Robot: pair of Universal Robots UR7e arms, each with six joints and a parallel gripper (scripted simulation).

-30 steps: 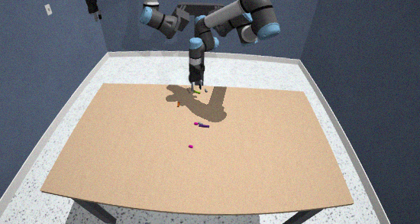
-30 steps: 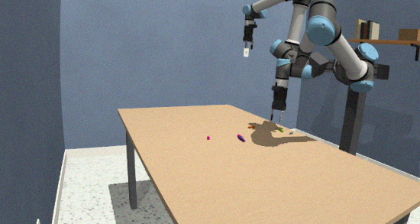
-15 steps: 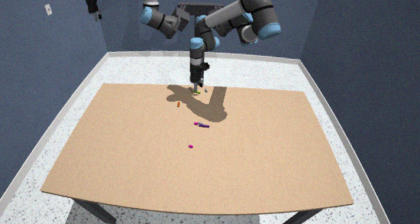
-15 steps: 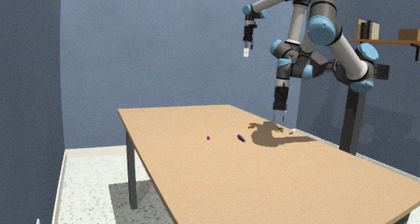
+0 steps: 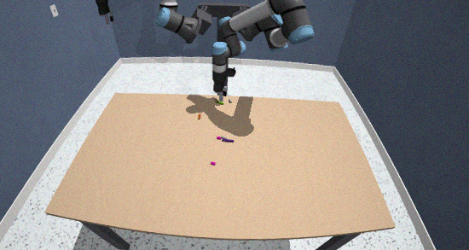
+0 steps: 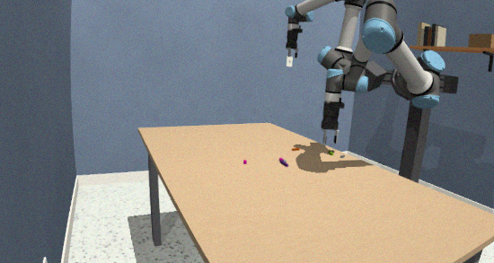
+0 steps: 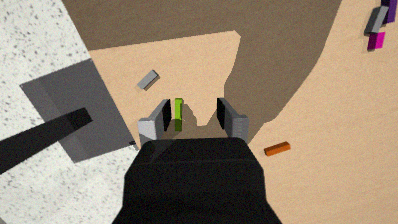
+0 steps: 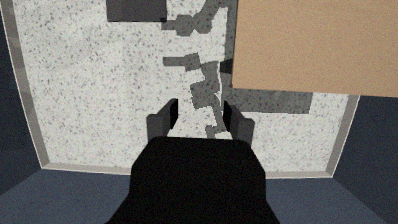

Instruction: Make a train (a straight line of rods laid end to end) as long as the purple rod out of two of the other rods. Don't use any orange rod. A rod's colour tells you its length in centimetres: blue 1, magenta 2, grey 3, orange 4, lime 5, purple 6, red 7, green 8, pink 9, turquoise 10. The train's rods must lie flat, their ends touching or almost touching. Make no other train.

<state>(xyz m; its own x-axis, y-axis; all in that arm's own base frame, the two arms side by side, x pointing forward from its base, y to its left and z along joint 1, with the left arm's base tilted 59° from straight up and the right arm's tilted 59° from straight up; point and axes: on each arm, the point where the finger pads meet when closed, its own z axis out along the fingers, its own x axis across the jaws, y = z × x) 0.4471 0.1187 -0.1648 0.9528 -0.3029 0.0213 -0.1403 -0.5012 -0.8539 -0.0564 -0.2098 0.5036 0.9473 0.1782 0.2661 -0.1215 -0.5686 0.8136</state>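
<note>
Now: the purple rod 28 cm ahead of my left hand, 1 cm to the right of it and 8 cm below it. Also, from my left hand: lime rod (3 cm behind, 1 cm to the right, 8 cm below); then orange rod (8 cm ahead, 15 cm to the right, 8 cm below).
</note>
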